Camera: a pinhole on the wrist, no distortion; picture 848 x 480 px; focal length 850.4 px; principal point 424.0 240.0 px. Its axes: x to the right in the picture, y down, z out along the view. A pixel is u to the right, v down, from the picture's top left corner.
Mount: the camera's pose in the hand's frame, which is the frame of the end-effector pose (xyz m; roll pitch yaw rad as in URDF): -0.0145 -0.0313 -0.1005 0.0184 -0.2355 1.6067
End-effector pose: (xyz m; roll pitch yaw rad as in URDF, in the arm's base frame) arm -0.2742 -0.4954 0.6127 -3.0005 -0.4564 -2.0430
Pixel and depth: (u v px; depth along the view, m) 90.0 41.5 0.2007
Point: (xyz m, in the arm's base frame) -0.1573 -0.6222 0.5828
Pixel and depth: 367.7 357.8 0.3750
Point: -0.1389 -0.6255 0.3761
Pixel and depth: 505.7 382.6 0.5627
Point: -0.1658 -0.6724 0.1753
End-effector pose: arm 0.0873 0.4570 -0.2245 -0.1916 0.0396 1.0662
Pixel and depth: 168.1 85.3 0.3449
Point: 0.2669 0.4386 0.0185
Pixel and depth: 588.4 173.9 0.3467
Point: 0.0988 0.4843 0.0304
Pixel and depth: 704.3 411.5 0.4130
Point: -0.0077 0.4200 0.1067
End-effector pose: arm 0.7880 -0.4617 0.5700 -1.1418 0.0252 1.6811
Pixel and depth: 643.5 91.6 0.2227
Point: 0.6789 -0.4434 0.6461
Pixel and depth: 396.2 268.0 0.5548
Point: 0.4696 -0.5056 0.9137
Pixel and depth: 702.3 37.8 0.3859
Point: 0.5029 -0.4066 0.6888
